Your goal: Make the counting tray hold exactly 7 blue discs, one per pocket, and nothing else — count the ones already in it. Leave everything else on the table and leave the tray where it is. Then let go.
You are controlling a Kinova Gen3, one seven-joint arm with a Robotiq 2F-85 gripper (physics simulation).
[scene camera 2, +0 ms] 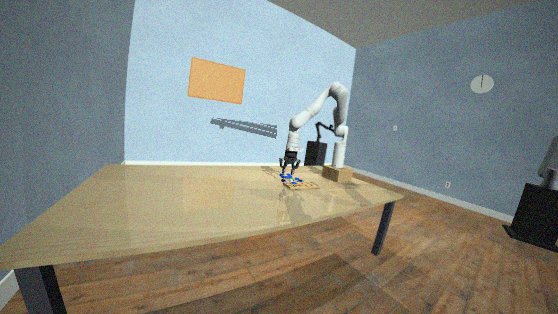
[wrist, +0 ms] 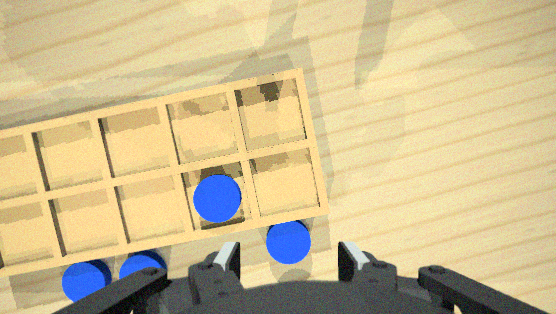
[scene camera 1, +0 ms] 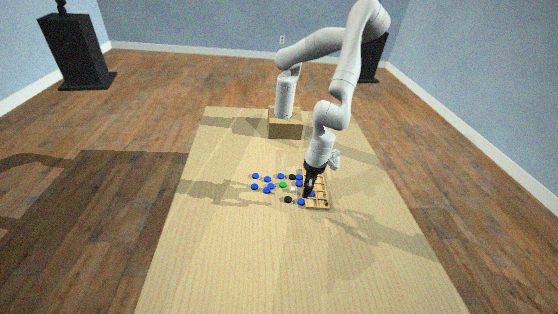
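Observation:
The wooden counting tray (scene camera 1: pixel 317 207) (scene camera 2: pixel 302 188) (wrist: pixel 317 177) has two rows of square pockets. One blue disc (scene camera 1: pixel 312 194) (wrist: pixel 217 198) is in a near-row pocket, second from the right end in the wrist view. A second blue disc (scene camera 1: pixel 301 202) (wrist: pixel 288 242) lies on the table against the tray's long side by the end pocket. Two more blue discs (wrist: pixel 86 281) (wrist: pixel 142 267) lie along that side, partly behind the gripper in the wrist view. My gripper (scene camera 1: pixel 306 196) (scene camera 2: pixel 288 173) (wrist: pixel 289 261) is partly open and empty, its fingers apart on either side of the second disc in the wrist view.
Several blue discs (scene camera 1: pixel 255 176) (scene camera 1: pixel 266 190) lie left of the tray in scene camera 1, with a green disc (scene camera 1: pixel 283 185), a white cube (scene camera 1: pixel 293 189) and two black discs (scene camera 1: pixel 292 177) (scene camera 1: pixel 288 199). The arm's wooden base block (scene camera 1: pixel 285 131) (scene camera 2: pixel 337 174) stands behind.

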